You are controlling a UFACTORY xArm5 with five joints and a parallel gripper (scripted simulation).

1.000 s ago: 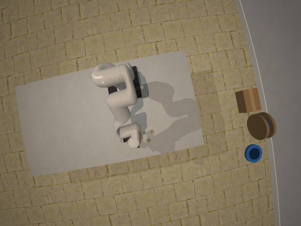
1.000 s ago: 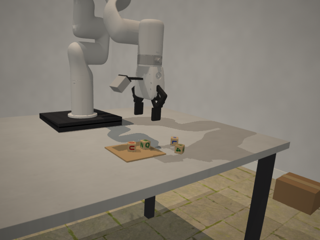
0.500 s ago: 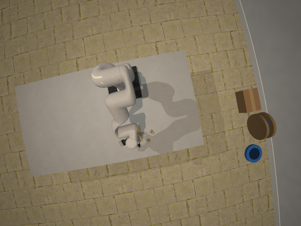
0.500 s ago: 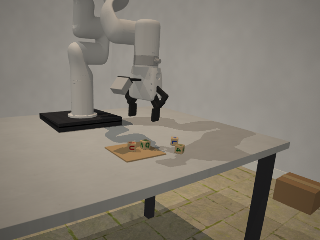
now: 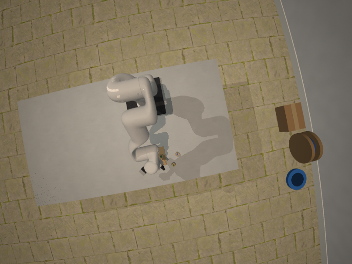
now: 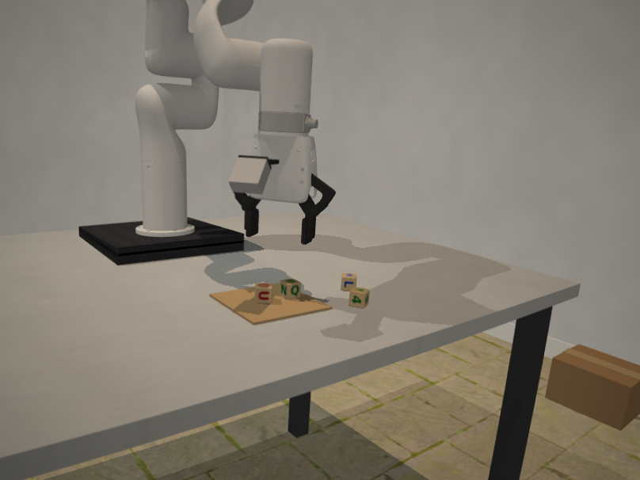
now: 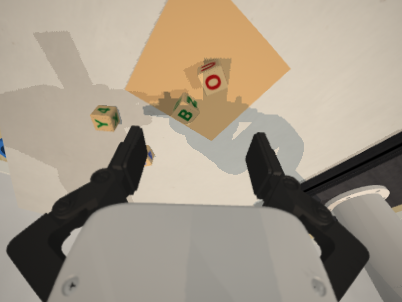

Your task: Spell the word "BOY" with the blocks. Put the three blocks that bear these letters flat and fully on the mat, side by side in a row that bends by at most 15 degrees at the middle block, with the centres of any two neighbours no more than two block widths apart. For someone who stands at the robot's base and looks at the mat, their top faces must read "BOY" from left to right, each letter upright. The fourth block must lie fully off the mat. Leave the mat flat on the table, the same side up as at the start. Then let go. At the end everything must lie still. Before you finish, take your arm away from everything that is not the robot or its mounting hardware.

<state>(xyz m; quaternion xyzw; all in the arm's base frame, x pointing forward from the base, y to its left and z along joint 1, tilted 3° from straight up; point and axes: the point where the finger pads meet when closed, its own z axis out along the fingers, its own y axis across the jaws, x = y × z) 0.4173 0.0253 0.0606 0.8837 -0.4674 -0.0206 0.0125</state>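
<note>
Right now the tan mat is 10 mm to the right of my hand and 110 mm below it.
</note>
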